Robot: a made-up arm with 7 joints. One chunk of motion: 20 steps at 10 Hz.
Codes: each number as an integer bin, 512 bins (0 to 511) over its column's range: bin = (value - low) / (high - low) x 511, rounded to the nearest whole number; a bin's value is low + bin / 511 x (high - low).
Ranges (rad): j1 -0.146..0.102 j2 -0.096..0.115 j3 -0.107..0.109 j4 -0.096..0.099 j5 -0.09..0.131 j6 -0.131..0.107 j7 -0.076..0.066
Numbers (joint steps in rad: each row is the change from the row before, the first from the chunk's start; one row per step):
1: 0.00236 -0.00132 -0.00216 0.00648 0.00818 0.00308 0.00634
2: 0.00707 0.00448 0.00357 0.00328 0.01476 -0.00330 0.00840
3: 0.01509 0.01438 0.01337 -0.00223 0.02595 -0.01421 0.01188
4: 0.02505 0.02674 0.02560 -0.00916 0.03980 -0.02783 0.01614
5: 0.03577 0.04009 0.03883 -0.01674 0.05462 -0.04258 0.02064
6: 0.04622 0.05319 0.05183 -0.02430 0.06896 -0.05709 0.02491
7: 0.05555 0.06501 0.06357 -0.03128 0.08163 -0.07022 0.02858
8: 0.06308 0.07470 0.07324 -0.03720 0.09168 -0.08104 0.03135
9: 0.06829 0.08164 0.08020 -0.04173 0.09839 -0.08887 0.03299
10: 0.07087 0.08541 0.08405 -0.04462 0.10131 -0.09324 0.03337
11: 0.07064 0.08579 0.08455 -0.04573 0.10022 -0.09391 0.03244
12: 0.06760 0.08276 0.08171 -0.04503 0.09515 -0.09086 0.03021
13: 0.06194 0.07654 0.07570 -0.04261 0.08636 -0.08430 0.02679
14: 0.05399 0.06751 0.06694 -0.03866 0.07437 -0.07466 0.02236
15: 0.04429 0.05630 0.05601 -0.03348 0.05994 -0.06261 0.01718
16: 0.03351 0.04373 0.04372 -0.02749 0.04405 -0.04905 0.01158
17: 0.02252 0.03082 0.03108 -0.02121 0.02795 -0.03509 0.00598
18: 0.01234 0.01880 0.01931 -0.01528 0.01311 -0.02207 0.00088
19: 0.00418 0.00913 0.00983 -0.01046 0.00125 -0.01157 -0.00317
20: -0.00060 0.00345 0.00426 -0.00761 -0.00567 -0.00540 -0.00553
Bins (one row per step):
1: 306 229 248 269 227 288 296
2: 315 243 262 260 242 274 304
3: 332 267 285 246 268 251 316
4: 352 297 314 228 300 222 332
5: 375 330 345 208 334 190 348
6: 396 361 376 188 368 159 363
7: 415 390 404 170 397 130 376
8: 431 413 426 154 420 107 386
9: 442 430 443 142 436 90 392
10: 447 439 452 135 442 81 394
11: 446 440 453 132 440 80 390
12: 440 433 446 134 428 86 382
13: 428 418 432 140 408 100 370
14: 412 396 411 150 380 121 354
15: 392 369 386 164 347 147 335
16: 370 338 357 180 310 176 315
17: 347 307 327 196 273 206 295
18: 326 278 299 212 238 234 277
19: 309 255 276 224 211 256 262
20: 300 241 263 232 195 270 254

